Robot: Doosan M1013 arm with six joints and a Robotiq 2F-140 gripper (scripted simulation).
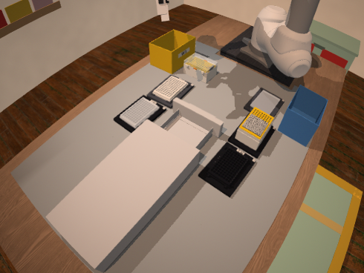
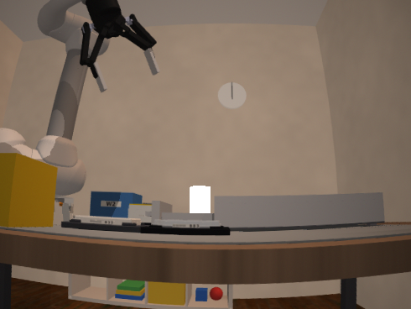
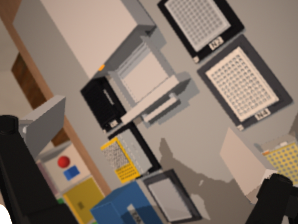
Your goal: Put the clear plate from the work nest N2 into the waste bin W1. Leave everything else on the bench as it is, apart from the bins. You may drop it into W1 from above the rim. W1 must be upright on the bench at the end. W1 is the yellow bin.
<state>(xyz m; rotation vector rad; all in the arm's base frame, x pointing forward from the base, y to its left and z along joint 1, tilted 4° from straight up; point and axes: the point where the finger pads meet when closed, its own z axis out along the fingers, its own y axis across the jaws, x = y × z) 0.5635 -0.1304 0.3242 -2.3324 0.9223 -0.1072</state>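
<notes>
Right now my hand is 330 mm above the clear plate, 150 mm short of it and 20 mm to the right of it. Round my hand: white plate: 330 mm below, 30 mm behind; black nest N2: 340 mm below, 150 mm ahead, 20 mm to the left; yellow bin W1: 310 mm below, 190 mm behind, 160 mm to the right.
</notes>
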